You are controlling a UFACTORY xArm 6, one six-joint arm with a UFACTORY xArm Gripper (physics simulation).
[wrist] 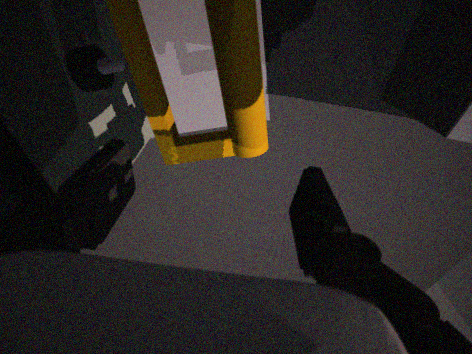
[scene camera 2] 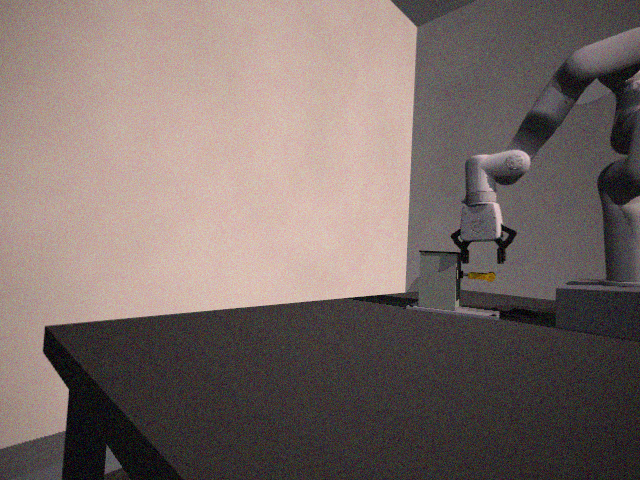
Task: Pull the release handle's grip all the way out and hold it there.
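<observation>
The release handle's yellow grip (scene camera 2: 480, 276) (wrist: 250, 127) is a rectangular loop beside the pale housing (scene camera 2: 436, 281). A short thin rod (wrist: 111, 66) shows between housing and grip. My gripper (scene camera 2: 483, 260) (wrist: 215, 177) is open and empty, pointing down above the grip, with one finger near the housing's face and the other beyond the grip's outer side. In the wrist view, the grip's near end lies between the fingers' sides, with most of the loop extending toward the top edge. The grip's far end is cut off in that view.
The housing stands on a light base plate (scene camera 2: 483, 313) (wrist: 200, 105) near the dark table's (scene camera 2: 310, 372) far edge. The robot's grey pedestal (scene camera 2: 594, 312) stands to the right in the scene view. A large pale wall (scene camera 2: 206, 155) rises behind the table.
</observation>
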